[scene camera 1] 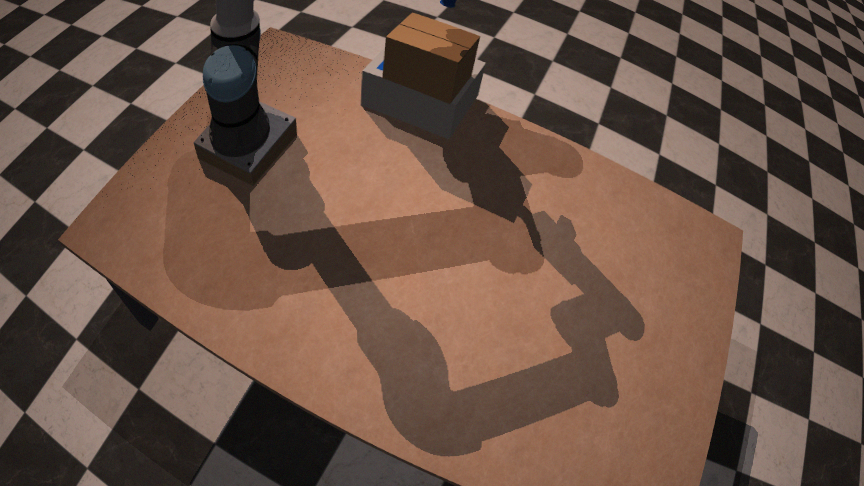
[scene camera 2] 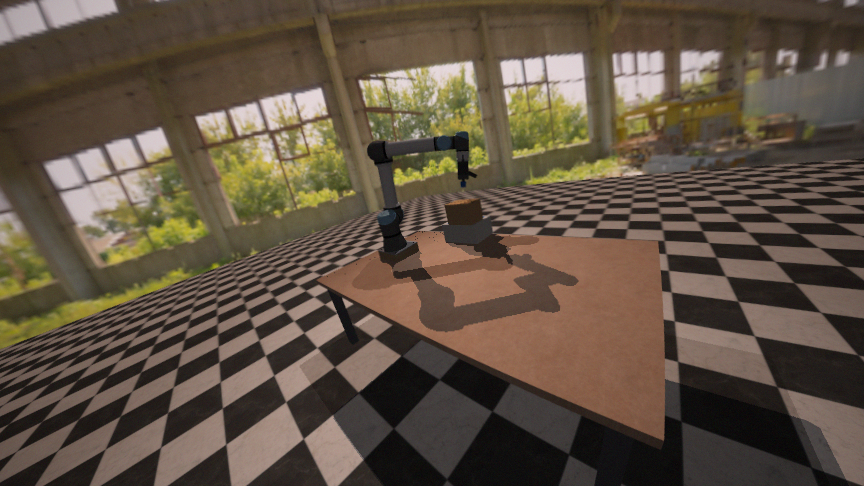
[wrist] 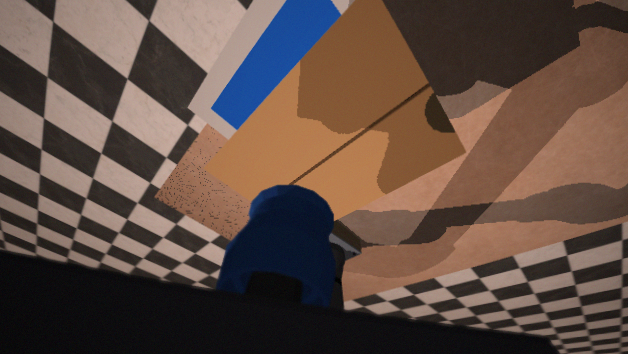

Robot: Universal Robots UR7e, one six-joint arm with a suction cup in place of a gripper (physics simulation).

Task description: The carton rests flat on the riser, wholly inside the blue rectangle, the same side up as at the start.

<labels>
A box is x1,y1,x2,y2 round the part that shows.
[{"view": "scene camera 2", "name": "brown carton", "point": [460,212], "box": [444,198,482,224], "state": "on a grey riser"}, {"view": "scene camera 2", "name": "grey riser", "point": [472,234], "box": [442,216,492,243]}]
</labels>
